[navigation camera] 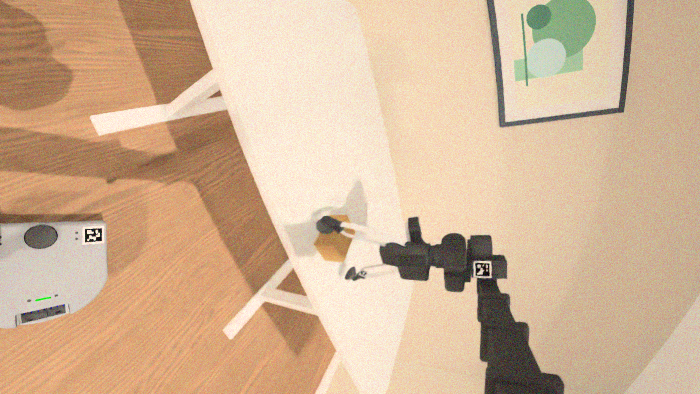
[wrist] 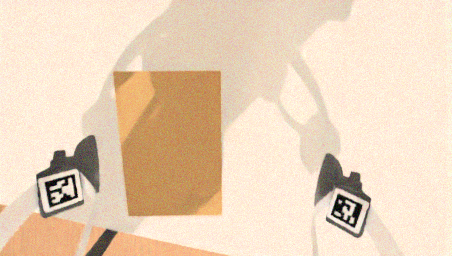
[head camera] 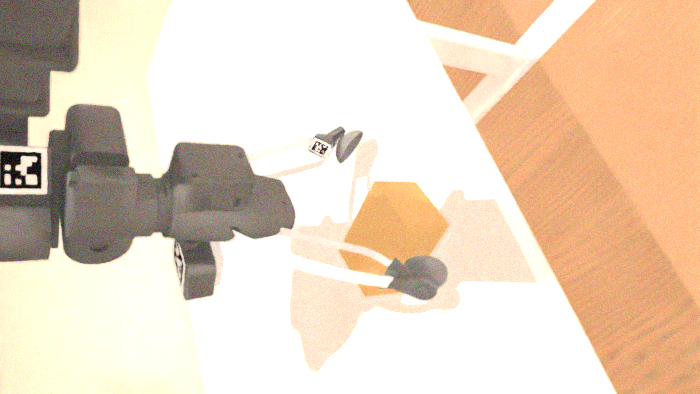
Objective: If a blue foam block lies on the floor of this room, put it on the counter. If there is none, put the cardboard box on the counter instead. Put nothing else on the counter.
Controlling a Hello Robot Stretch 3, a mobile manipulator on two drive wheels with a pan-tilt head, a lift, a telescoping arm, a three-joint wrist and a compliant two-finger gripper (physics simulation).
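Note:
The cardboard box (head camera: 395, 215) (navigation camera: 332, 244) (wrist: 172, 145) is a plain orange-brown block on a white trestle table (head camera: 280, 75) (navigation camera: 310, 100) (wrist: 400, 75). My gripper (head camera: 387, 210) (navigation camera: 341, 249) (wrist: 211, 163) is open and points down over the box. In the wrist view the box lies between the two fingertips, closer to the left one, with a gap on each side. In the head view one finger hides part of the box's lower edge. Whether the tips are at the box's height is hard to tell. No blue foam block shows in these views.
My base (navigation camera: 55, 270) stands on the wooden floor (navigation camera: 165, 300) at the left of the navigation view. The table has splayed white legs (navigation camera: 132, 117). A framed green picture (navigation camera: 555, 95) hangs on the beige wall (navigation camera: 450, 165) behind the table and my arm (navigation camera: 510, 345).

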